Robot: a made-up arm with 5 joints.
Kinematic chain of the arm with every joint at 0, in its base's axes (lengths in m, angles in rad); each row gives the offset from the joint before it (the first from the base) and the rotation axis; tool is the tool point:
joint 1: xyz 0 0 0.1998 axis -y
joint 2: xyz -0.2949 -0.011 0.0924 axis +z
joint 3: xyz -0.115 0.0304 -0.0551 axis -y
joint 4: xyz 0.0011 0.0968 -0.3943 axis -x
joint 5: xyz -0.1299 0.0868 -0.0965 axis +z
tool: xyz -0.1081 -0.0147 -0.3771
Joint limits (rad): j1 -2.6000..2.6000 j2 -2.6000..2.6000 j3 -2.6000..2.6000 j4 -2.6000..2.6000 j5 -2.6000..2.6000
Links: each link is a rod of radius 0.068 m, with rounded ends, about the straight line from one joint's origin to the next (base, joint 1, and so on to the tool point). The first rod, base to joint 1, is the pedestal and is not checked.
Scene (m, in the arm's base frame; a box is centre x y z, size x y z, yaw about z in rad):
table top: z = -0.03
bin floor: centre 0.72 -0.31 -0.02 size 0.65 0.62 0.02 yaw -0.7
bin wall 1: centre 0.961 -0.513 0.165 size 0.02 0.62 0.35 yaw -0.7
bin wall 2: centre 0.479 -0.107 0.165 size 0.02 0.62 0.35 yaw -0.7
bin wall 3: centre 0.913 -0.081 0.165 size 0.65 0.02 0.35 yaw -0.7
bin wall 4: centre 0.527 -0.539 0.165 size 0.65 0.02 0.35 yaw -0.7
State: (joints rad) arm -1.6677 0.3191 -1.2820 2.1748 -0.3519
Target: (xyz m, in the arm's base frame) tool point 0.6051 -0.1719 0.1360
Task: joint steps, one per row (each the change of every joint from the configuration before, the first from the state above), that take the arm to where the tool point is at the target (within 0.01 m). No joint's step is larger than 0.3 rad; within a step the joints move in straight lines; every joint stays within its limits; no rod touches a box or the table.
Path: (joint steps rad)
1: -0.0519 0.0450 -0.2577 -0.2298 0.2423
2: -0.0520 0.0450 -0.2577 -0.2298 0.2422
3: -0.0519 0.0450 -0.2577 -0.2299 0.2423
4: -0.0519 0.0450 -0.2577 -0.2298 0.2422
5: -0.0520 0.0450 -0.2577 -0.2298 0.2423
6: 0.0696 0.2180 -0.0059 0.1027 -0.2469
7: 0.0696 0.2180 -0.0059 0.1026 -0.2469
8: 0.0696 0.2180 -0.0059 0.1027 -0.2469
9: 0.0696 0.2180 -0.0059 0.1027 -0.2469
10: 0.0695 0.2180 -0.0059 0.1026 -0.2469

